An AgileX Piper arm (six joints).
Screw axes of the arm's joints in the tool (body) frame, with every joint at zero. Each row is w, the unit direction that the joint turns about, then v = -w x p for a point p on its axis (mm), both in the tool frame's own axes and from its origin. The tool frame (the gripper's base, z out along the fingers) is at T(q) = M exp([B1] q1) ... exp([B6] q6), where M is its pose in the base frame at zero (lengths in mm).
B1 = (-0.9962, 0, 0.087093, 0, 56.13, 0)
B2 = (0, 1, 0, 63.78, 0, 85.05)
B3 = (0, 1, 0, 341.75, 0, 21.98)
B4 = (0, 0, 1, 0, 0, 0)
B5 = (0, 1, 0, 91, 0, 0)
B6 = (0, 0, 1, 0, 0, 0)
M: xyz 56.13 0 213.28 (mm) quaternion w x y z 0.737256 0 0.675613 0
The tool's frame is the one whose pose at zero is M.
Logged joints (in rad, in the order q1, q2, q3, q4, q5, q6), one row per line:
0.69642 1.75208 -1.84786 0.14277 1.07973 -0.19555
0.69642 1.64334 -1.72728 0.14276 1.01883 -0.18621
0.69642 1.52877 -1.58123 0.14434 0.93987 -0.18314
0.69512 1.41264 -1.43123 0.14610 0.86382 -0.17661
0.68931 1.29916 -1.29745 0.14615 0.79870 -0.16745
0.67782 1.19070 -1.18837 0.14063 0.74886 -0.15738
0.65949 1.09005 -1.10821 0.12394 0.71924 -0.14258
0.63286 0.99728 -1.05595 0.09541 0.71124 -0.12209
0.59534 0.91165 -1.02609 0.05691 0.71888 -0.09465
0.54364 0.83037 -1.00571 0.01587 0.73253 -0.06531
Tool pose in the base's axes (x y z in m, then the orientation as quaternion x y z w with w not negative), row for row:
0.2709 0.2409 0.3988 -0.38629 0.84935 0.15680 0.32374
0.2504 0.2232 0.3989 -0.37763 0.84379 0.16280 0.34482
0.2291 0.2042 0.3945 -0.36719 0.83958 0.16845 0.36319
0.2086 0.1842 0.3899 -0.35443 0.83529 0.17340 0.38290
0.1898 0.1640 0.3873 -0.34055 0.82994 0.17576 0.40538
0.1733 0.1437 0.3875 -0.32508 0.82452 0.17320 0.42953
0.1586 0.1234 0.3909 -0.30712 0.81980 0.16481 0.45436
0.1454 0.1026 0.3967 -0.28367 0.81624 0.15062 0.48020
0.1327 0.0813 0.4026 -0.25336 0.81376 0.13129 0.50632
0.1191 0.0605 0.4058 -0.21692 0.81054 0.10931 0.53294
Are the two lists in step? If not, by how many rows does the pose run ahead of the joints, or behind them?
The pose runs 1 row ahead of the joints: the pose in row i belongs to the joints in row i + 1.
